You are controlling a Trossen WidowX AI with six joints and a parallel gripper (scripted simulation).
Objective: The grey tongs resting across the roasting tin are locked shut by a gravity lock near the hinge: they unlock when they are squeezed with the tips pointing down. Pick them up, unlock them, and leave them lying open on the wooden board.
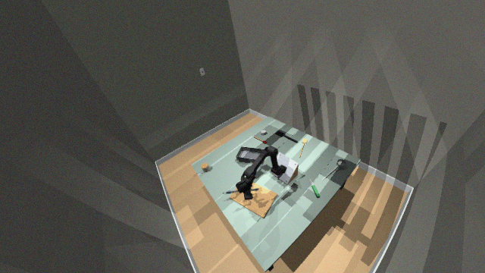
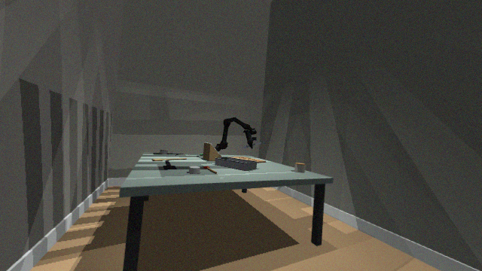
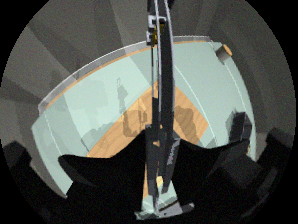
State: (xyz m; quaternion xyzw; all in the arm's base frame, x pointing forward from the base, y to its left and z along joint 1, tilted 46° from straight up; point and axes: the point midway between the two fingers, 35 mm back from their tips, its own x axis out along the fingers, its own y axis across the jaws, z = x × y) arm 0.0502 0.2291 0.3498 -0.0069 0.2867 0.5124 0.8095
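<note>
The wooden board is 120 mm below my gripper tip, 60 mm to the right of it and 10 mm behind it. Round my gripper tip: black spatula 890 mm to the right, 250 mm ahead, 130 mm below; then green-handled tool 470 mm to the right, 360 mm behind, 120 mm below; then roasting tin 400 mm to the right, 350 mm ahead, 100 mm below.
</note>
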